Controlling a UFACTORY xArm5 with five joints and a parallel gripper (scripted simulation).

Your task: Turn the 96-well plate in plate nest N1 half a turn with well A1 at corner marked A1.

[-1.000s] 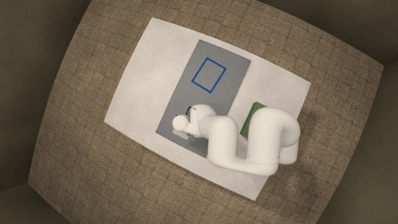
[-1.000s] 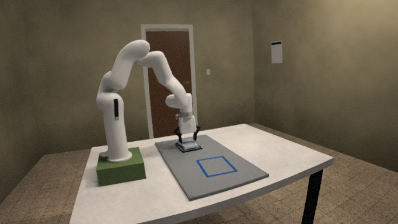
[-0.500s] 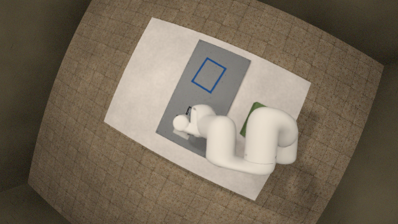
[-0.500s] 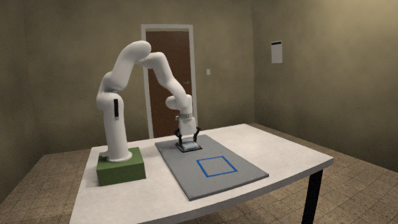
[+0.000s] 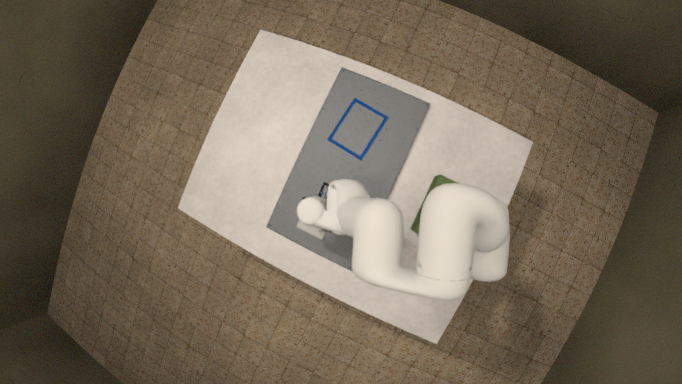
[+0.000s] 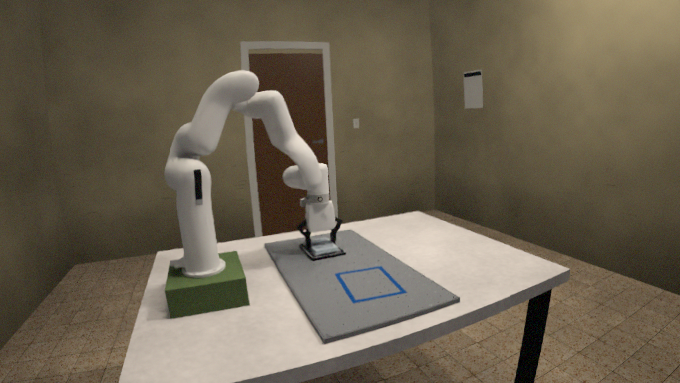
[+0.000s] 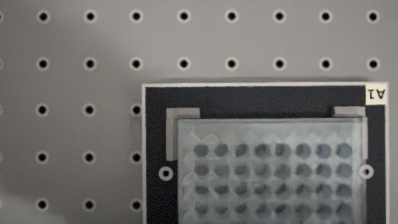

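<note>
The 96-well plate lies 1 cm below my hand. From my hand the other things lie so: plate nest: 2 cm below.
</note>
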